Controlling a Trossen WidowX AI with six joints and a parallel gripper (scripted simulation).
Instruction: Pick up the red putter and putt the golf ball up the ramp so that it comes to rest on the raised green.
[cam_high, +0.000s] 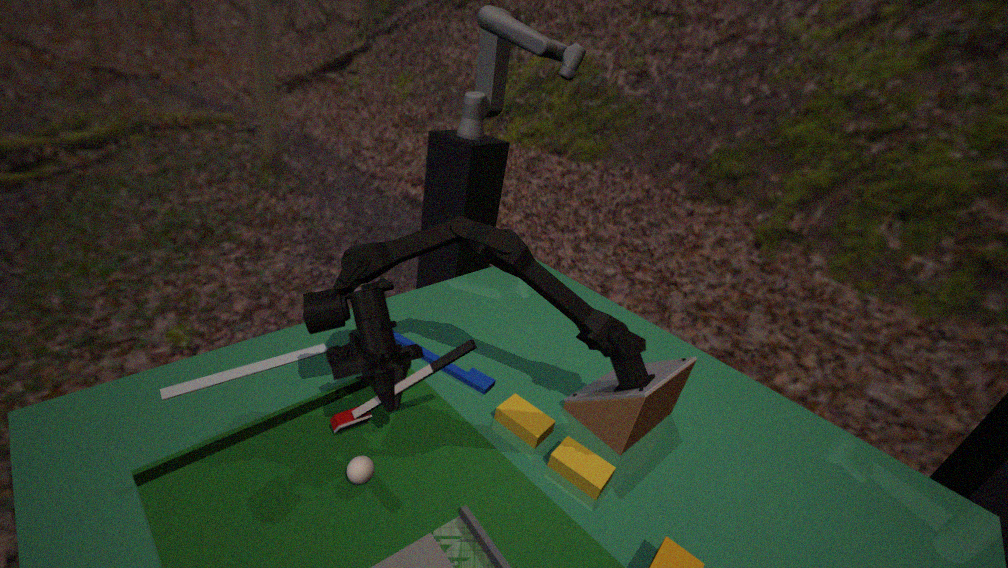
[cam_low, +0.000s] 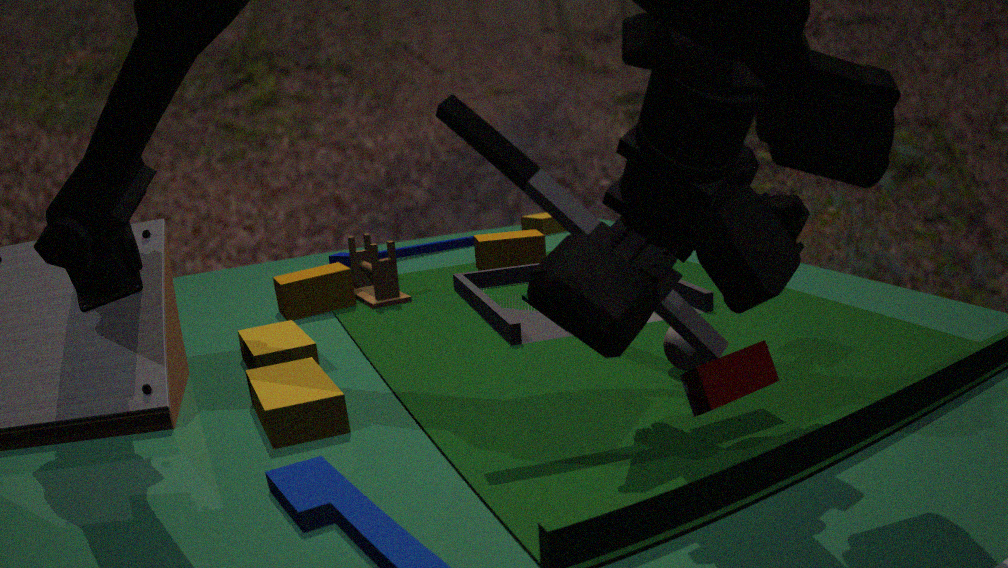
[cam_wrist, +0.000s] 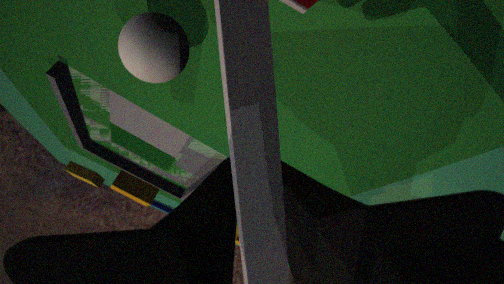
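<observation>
The white golf ball lies 8 cm ahead of my gripper tip, 6 cm below it and 2 cm to the left of it. The rest, counted from my gripper tip: low dark curb 16 cm to the right, 8 cm ahead, 7 cm below; then dark green putting mat 19 cm to the left, 12 cm ahead, 8 cm below; then red putter 3 cm above, 2 cm behind, 1 cm to the right.
</observation>
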